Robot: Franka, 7 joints.
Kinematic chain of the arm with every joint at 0, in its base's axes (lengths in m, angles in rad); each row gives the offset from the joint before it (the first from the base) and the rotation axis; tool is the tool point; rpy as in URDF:
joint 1: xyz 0 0 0.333 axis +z
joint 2: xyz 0 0 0 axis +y
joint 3: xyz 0 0 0.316 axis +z
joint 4: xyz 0.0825 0 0 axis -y
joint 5: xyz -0.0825 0 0.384 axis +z
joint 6: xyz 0 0 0 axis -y
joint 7: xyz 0.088 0 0 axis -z
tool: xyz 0 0 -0.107 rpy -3.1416 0 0
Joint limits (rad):
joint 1: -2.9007..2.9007
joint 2: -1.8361..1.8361
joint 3: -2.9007..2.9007
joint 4: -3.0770..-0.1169
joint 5: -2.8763..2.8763
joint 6: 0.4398..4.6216
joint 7: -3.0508..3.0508
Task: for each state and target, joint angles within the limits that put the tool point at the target. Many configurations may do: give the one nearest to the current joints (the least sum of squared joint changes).
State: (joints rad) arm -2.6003 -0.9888 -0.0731 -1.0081 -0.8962 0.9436 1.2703
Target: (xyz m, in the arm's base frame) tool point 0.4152 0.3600 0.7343
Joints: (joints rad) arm -2.7205 -1.4576 -0.1362 -0.8311 -0.9367 0.8045 1.2703
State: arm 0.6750 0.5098 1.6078 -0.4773 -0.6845 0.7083 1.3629
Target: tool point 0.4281 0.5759 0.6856
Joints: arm 0.6018 0.9565 1.4717 -0.3629 -0.8209 1.5492 1.3629
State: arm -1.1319 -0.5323 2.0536 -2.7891 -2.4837 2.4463 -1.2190
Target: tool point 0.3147 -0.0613 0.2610
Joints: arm -1.2158 -0.9481 1.4800 -2.9553 -2.4405 2.2978 -1.2190
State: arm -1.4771 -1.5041 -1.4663 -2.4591 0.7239 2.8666 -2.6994
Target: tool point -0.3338 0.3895 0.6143
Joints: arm -2.1038 -1.7214 -0.9503 -2.1937 0.6727 2.8797 -2.6994
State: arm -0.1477 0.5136 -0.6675 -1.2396 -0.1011 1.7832 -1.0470
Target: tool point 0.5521 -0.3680 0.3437
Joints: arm -0.0878 0.6233 -0.5845 -1.4742 -0.0824 1.6787 -1.0470
